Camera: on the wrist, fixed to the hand. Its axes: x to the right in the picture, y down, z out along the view.
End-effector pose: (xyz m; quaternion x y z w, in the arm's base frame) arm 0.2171 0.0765 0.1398 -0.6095 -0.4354 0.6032 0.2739
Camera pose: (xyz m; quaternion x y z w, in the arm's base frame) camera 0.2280 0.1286 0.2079 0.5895 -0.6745 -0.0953 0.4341
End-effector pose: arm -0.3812 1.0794 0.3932 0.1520 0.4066 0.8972 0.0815
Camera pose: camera -0.3985 1.1148 0.3162 -0.1279 0.0997 -0.1172 0.9798
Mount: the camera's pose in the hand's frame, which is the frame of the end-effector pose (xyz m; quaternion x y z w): 0.0099 -0.0809 -0.0289 0.0223 0.2933 0.9558 0.0042
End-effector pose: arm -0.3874 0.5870 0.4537 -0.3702 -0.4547 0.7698 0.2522
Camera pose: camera -0.3661 0.6462 0.5130 0.6563 -0.4430 -0.1458 0.5931
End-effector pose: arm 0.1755 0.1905 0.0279 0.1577 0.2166 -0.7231 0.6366
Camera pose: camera 0.0927 0.2046 0.0073 0.4340 0.0208 0.6468 0.6268
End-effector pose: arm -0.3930 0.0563 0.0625 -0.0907 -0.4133 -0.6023 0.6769
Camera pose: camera -0.4527 0.0102 0.0202 -0.2037 0.2700 0.6270 0.7017
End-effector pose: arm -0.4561 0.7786 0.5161 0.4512 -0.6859 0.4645 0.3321
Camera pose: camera -0.3837 0.7895 0.5621 0.7824 0.3263 -0.4670 0.2514
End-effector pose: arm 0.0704 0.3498 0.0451 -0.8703 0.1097 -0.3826 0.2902
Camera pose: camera 0.0536 0.3989 0.1143 0.2199 0.9088 0.0181 0.3541
